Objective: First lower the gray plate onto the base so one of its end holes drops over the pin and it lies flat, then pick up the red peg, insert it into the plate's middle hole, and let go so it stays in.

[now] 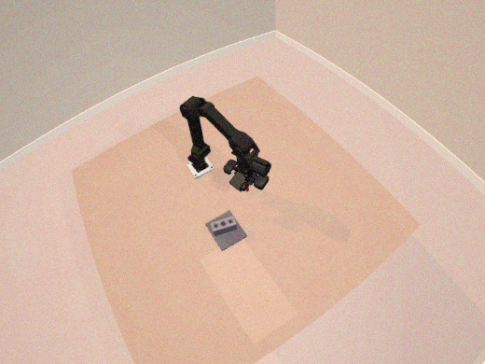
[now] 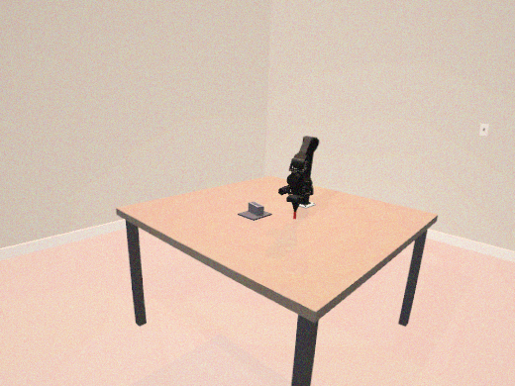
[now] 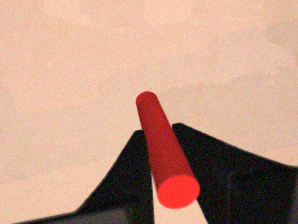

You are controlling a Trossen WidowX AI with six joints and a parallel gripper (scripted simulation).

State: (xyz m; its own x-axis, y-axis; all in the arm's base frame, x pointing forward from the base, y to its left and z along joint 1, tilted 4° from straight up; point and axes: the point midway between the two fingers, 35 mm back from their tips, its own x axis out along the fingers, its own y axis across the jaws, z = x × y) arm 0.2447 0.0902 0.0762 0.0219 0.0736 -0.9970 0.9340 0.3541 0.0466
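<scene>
My gripper tip is 9 cm short of the gray plate and 19 cm to the left of it. From my gripper tip the other things lie so: red peg: right at my gripper tip; then gray base: 10 cm ahead, 17 cm to the right, 3 cm below.
</scene>
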